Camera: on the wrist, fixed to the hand. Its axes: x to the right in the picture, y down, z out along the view.
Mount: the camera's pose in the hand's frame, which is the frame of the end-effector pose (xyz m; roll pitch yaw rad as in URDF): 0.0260 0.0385 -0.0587 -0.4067 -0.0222 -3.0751
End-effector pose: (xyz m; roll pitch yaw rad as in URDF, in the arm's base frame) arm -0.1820 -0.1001 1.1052 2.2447 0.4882 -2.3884
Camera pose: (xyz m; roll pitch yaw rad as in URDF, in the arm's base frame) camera -0.2066 -0.1531 1.1519 -2.6390 -0.4222 0.7268
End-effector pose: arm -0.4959 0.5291 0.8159 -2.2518 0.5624 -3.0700
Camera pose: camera -0.5266 0.5969 0.8080 1.8851 -0.5989 0.0000
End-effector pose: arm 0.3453 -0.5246 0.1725 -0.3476 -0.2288 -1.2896
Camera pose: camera 0.3722 -0.5593 0.1119 -0.0469 0.1849 1.9079
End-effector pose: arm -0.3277 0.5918 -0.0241 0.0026 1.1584 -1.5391
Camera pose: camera -0.2904 0.6363 -0.0714 -0.5680 -1.1751 1.7759
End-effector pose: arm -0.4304 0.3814 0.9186 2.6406 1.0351 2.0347
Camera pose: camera -0.4583 0.4496 0.9320 -2.9739 -0.9819 -1.1927
